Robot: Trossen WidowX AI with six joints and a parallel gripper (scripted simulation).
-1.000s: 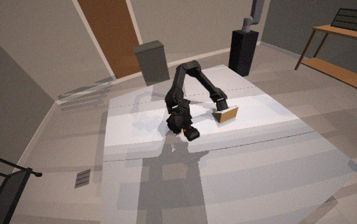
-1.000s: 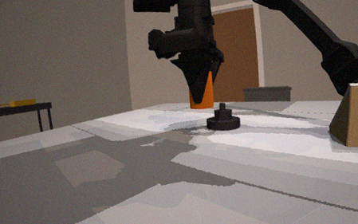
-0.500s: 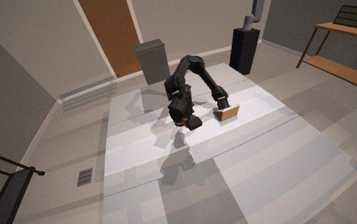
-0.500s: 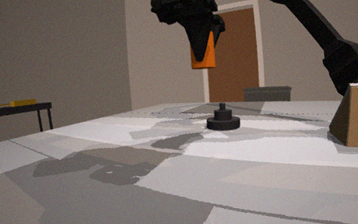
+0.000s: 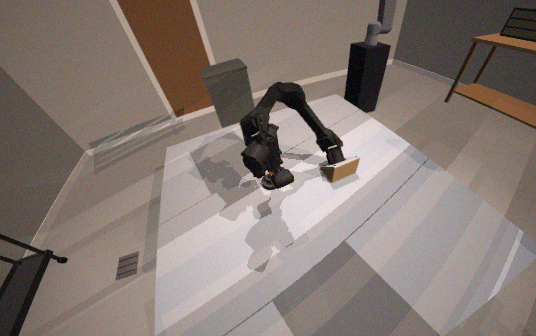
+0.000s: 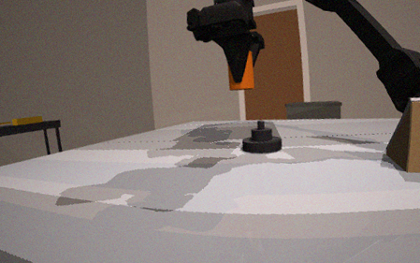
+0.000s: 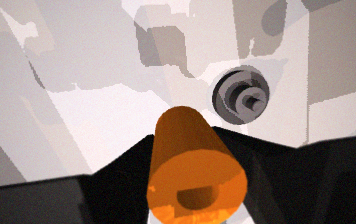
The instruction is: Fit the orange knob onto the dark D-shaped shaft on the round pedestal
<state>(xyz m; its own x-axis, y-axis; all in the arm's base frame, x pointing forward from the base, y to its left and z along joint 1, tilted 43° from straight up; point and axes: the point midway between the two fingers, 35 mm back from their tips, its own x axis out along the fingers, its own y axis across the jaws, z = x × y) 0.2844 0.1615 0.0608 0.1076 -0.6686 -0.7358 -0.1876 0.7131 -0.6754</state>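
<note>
My gripper tip is now 10 mm short of the round pedestal, 100 mm to the left of it and 100 mm above it. Round my gripper tip: orange knob 20 mm above.
</note>
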